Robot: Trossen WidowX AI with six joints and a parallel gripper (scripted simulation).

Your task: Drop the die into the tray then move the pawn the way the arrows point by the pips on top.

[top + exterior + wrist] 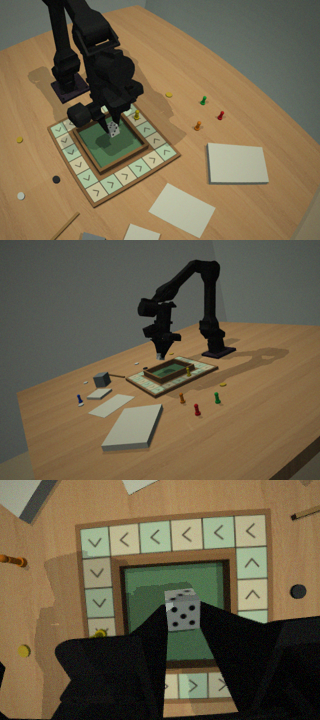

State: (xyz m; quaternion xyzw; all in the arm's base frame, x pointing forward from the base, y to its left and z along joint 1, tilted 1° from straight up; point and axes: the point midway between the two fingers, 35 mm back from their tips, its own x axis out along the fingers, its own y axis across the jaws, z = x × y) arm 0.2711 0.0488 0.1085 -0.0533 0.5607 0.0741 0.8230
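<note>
Now: gripper tip 60 mm past the yellow pawn, 110 mm to the right of it and 60 mm above it. The rest, counted from my gripper tip: grey die right at my gripper tip; black disc 30 mm ahead, 190 mm to the right, 80 mm below; green dice tray 20 mm behind, 80 mm below.
</note>
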